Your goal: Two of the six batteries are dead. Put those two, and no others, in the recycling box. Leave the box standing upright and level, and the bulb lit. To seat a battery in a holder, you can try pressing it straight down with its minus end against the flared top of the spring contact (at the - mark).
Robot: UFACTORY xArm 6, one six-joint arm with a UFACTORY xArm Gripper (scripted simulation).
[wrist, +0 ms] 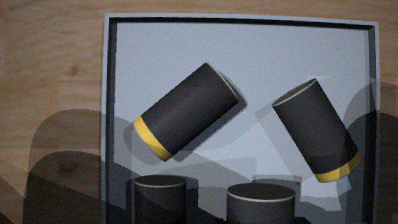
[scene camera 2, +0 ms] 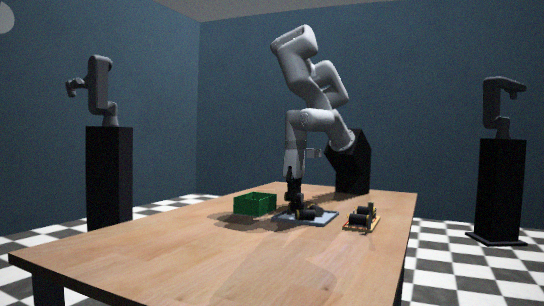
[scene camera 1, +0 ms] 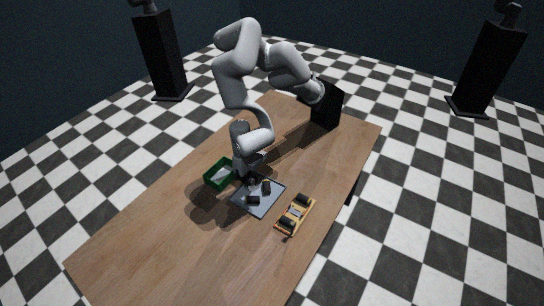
Note:
I see my gripper, a green recycling box and a grey tray.

